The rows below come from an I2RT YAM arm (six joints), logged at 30 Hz.
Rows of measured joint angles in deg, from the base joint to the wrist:
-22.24, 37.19, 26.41, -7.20, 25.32, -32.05
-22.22, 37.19, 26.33, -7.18, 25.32, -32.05
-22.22, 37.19, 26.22, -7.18, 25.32, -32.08
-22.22, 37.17, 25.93, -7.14, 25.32, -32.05
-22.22, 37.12, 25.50, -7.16, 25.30, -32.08
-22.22, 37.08, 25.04, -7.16, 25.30, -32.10
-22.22, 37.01, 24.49, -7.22, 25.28, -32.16
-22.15, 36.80, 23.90, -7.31, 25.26, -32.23
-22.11, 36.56, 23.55, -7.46, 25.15, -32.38
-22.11, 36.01, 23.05, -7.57, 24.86, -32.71
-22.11, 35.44, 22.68, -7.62, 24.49, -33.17
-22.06, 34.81, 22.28, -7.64, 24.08, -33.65
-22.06, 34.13, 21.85, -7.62, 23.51, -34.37
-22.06, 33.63, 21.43, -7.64, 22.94, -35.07
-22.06, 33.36, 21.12, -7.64, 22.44, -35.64
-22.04, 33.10, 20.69, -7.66, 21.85, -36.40
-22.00, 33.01, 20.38, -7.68, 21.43, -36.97
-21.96, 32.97, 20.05, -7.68, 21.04, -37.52
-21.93, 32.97, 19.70, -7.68, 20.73, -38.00
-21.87, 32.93, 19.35, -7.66, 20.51, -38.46
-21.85, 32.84, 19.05, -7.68, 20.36, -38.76
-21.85, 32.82, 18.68, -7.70, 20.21, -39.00
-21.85, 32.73, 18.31, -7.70, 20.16, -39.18
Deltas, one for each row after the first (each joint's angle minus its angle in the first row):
0.02, 0.00, -0.08, 0.02, 0.00, 0.00
0.02, 0.00, -0.19, 0.02, 0.00, -0.03
0.02, -0.02, -0.48, 0.06, 0.00, 0.00
0.02, -0.07, -0.91, 0.04, -0.02, -0.03
0.02, -0.11, -1.37, 0.04, -0.02, -0.05
0.02, -0.18, -1.92, -0.02, -0.04, -0.11
0.09, -0.39, -2.51, -0.11, -0.06, -0.18
0.13, -0.63, -2.86, -0.26, -0.17, -0.33
0.13, -1.18, -3.36, -0.37, -0.46, -0.66
0.13, -1.75, -3.73, -0.42, -0.83, -1.12
0.18, -2.38, -4.13, -0.44, -1.24, -1.60
0.18, -3.06, -4.56, -0.42, -1.81, -2.32
0.18, -3.56, -4.98, -0.44, -2.38, -3.02
0.18, -3.83, -5.29, -0.44, -2.88, -3.59
0.20, -4.09, -5.72, -0.46, -3.47, -4.35
0.24, -4.18, -6.03, -0.48, -3.89, -4.92
0.28, -4.22, -6.36, -0.48, -4.28, -5.47
0.31, -4.22, -6.71, -0.48, -4.59, -5.95
0.37, -4.26, -7.06, -0.46, -4.81, -6.41
0.39, -4.35, -7.36, -0.48, -4.96, -6.71
0.39, -4.37, -7.73, -0.50, -5.11, -6.95
0.39, -4.46, -8.10, -0.50, -5.16, -7.13

